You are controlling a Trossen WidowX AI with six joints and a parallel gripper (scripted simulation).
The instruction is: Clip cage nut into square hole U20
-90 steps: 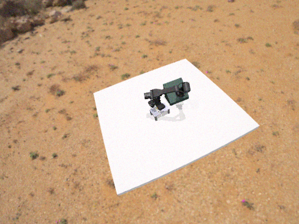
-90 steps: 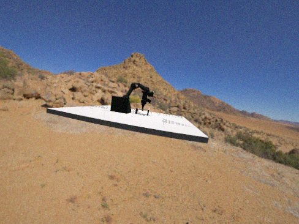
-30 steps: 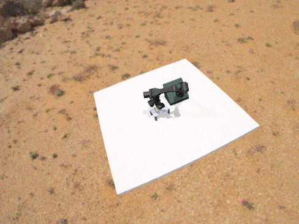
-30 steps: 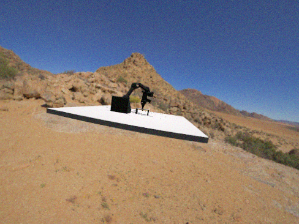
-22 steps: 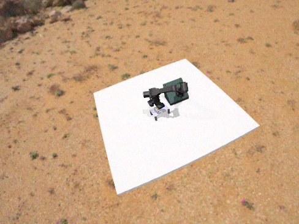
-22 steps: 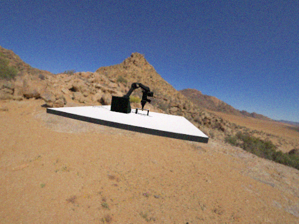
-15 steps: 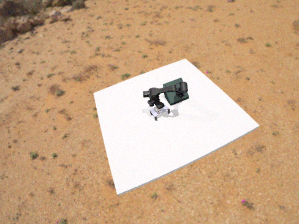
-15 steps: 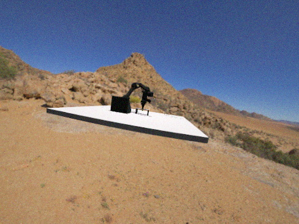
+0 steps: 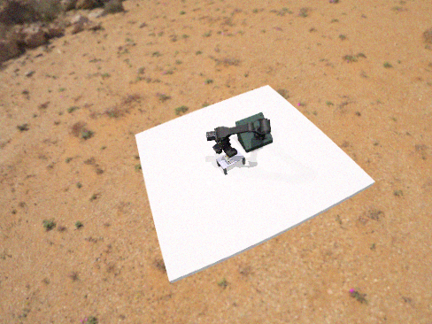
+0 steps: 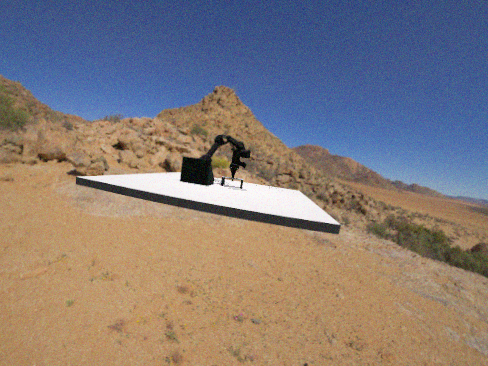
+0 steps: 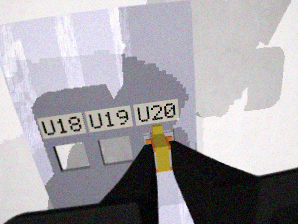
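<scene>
Right now my gripper tip is 10 mm above the cage nut.
</scene>
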